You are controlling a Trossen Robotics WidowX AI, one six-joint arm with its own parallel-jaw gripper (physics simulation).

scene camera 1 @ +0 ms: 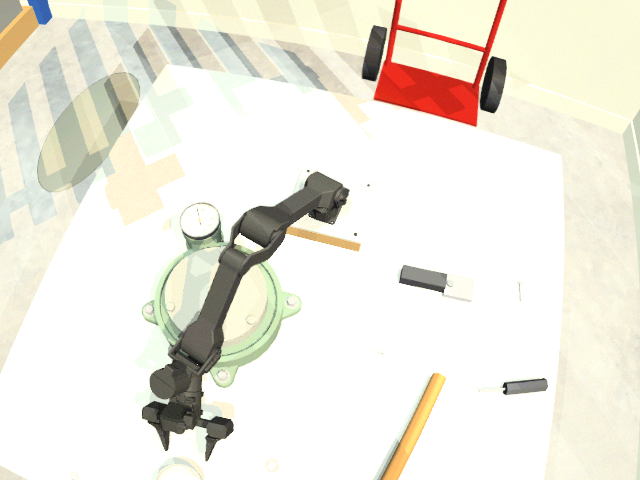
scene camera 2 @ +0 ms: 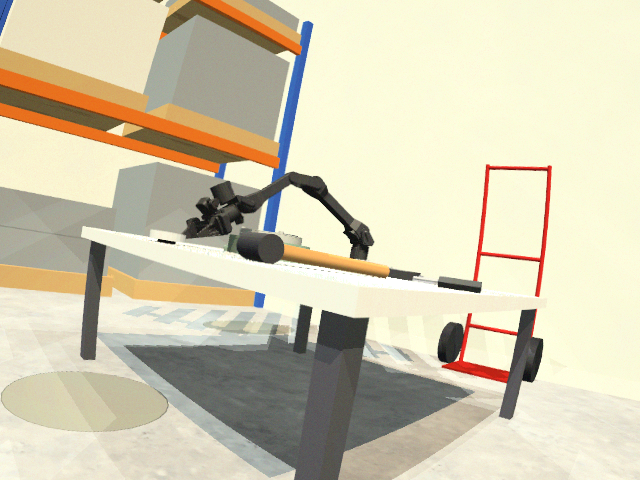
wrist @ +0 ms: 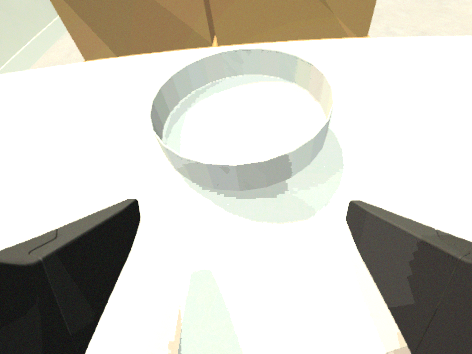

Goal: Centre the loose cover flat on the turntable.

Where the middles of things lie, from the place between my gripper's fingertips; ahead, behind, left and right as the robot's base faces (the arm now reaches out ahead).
Scene:
The round cover [scene camera 1: 187,287] is 35 cm behind my hand, 8 cm to the right of it and 5 cm above it. From my hand the other things lie so: hammer [scene camera 2: 267,248]: 39 cm to the left, 16 cm behind.

